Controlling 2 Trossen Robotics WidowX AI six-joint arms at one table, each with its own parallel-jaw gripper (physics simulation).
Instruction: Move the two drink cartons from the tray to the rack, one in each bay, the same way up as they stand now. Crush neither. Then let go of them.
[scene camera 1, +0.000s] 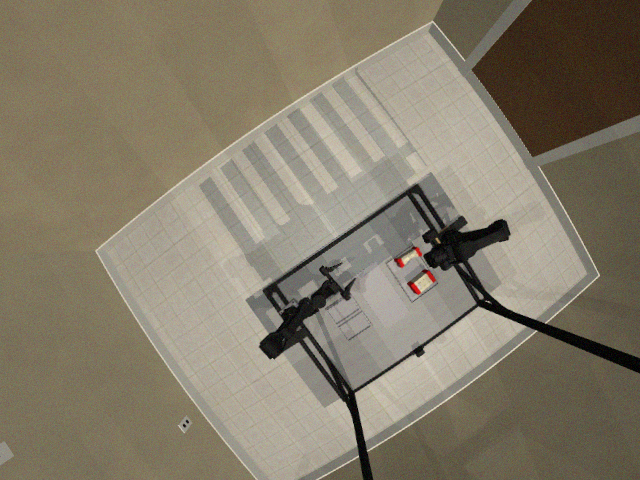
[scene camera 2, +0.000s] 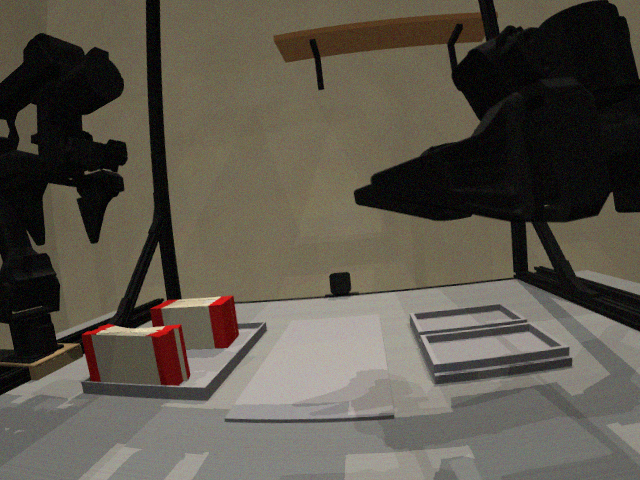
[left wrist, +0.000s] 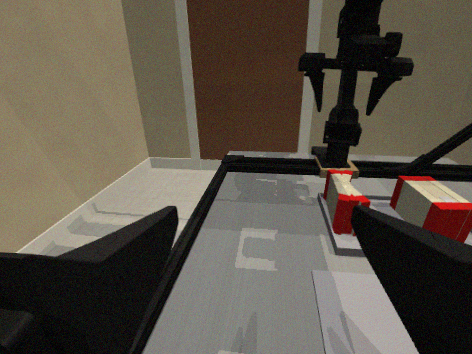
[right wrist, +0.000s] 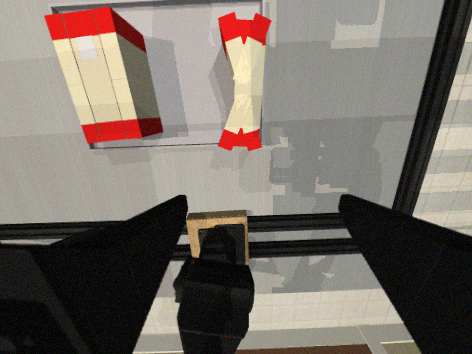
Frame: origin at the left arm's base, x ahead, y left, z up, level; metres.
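Where they show: left gripper, fingertip midpoint: (scene camera 1: 349, 270) (scene camera 2: 361, 193) (left wrist: 264, 214); right gripper, fingertip midpoint: (scene camera 1: 429, 249) (scene camera 2: 69, 244) (left wrist: 343, 113) (right wrist: 262, 201); left arm's base, link origin: (scene camera 1: 292, 313); right arm's base, link origin: (scene camera 1: 445, 238) (scene camera 2: 36, 352) (left wrist: 335, 163) (right wrist: 219, 243).
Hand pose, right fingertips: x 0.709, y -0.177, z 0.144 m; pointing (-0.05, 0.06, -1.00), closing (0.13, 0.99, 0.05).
Note:
Things, the pixels of their top centre, and the offset from my right fingertips.
- red-and-cream carton, top centre: (right wrist: 248, 89) (scene camera 2: 126, 331) (left wrist: 342, 183) (scene camera 1: 409, 256) 0.114 m down, 0.072 m back, 0.010 m left
- tray, top centre: (right wrist: 166, 80) (scene camera 2: 187, 348) (left wrist: 396, 218) (scene camera 1: 413, 273) 0.171 m down, 0.104 m back, 0.090 m right
- second carton, top centre: (right wrist: 96, 81) (scene camera 2: 192, 302) (left wrist: 434, 190) (scene camera 1: 423, 282) 0.113 m down, 0.103 m back, 0.143 m right
- rack, top centre: (scene camera 2: 475, 327) (scene camera 1: 349, 318) 0.167 m down, 0.511 m back, 0.043 m right
A red-and-cream carton (scene camera 1: 408, 256) (scene camera 2: 126, 356) (left wrist: 346, 215) (right wrist: 244, 85) stands on the tray (scene camera 2: 149, 391) (left wrist: 350, 251) (right wrist: 195, 50), its top and sides pinched in at the middle. A second carton (scene camera 1: 422, 282) (scene camera 2: 193, 322) (left wrist: 432, 197) (right wrist: 102, 80) stands beside it, apart, with straight sides. The rack (scene camera 1: 347, 317) (scene camera 2: 501, 360) has two bays, both empty. My left gripper (scene camera 1: 347, 272) (scene camera 2: 361, 196) (left wrist: 264, 214) is open and empty, raised near the rack. My right gripper (scene camera 2: 67, 242) (left wrist: 343, 113) (right wrist: 262, 201) is open and empty, above and away from both cartons, on its arm's base side.
A thin pale panel (scene camera 1: 385, 294) (scene camera 2: 320, 361) (left wrist: 360, 305) lies flat between tray and rack. A black frame surrounds the table, with dark upright posts. A small black box (scene camera 2: 340, 283) sits at the far table edge. A brown shelf (scene camera 2: 382, 37) hangs on the wall.

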